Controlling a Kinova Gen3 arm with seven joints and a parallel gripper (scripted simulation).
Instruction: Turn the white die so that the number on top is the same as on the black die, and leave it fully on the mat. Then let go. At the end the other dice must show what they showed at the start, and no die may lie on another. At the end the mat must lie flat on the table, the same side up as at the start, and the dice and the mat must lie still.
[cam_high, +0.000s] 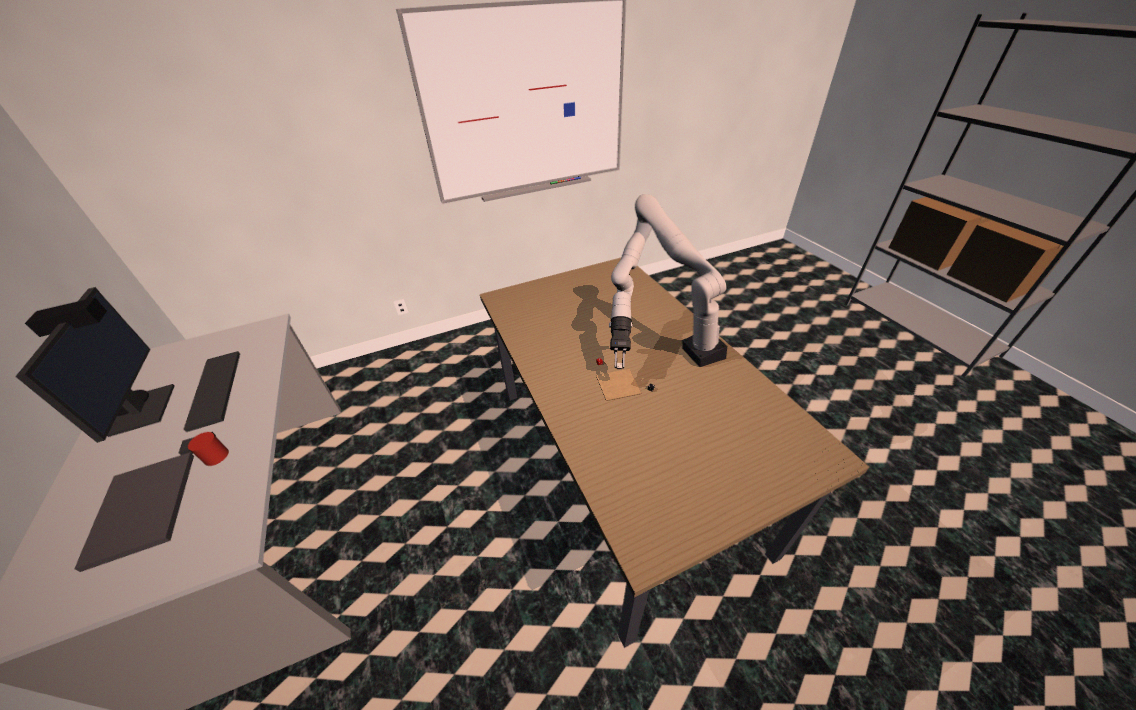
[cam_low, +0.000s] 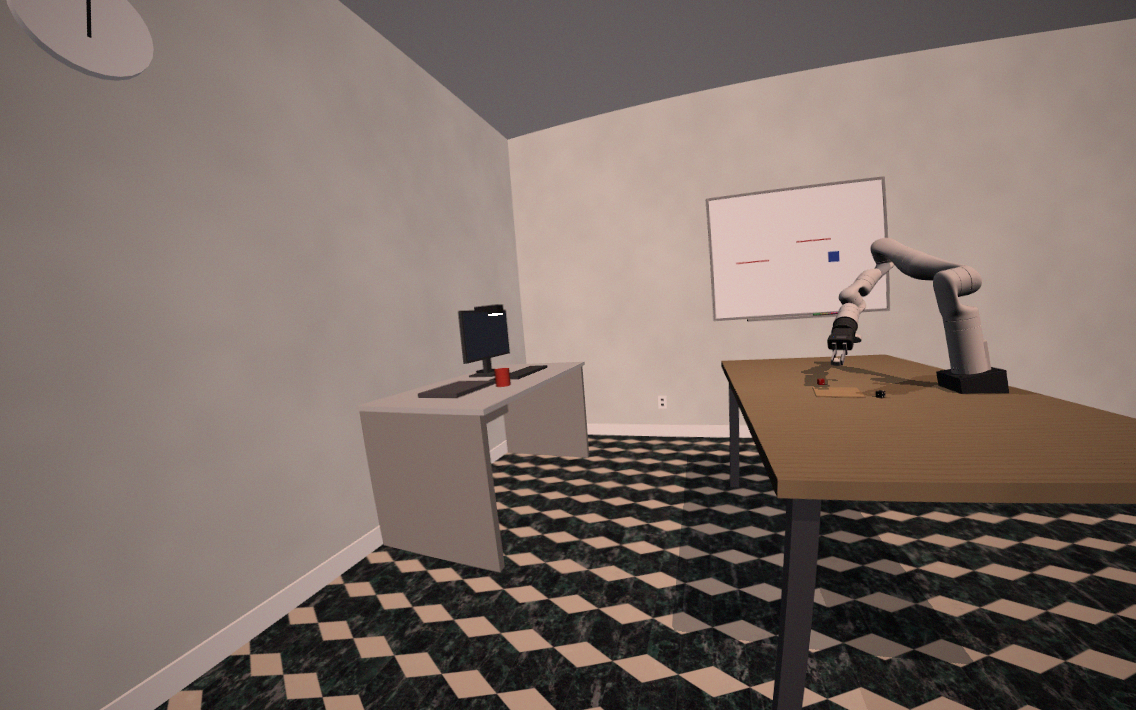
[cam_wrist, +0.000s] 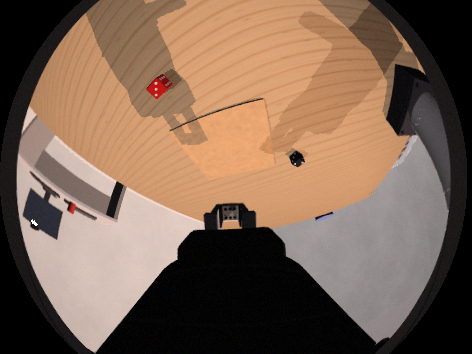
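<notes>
The tan mat lies 110 mm below my hand. Also, from my hand: white die: 10 mm to the left, 10 mm below; then black die: 100 mm below, 100 mm behind, 70 mm to the left; then red die: 140 mm to the right, 100 mm below, 20 mm ahead.
</notes>
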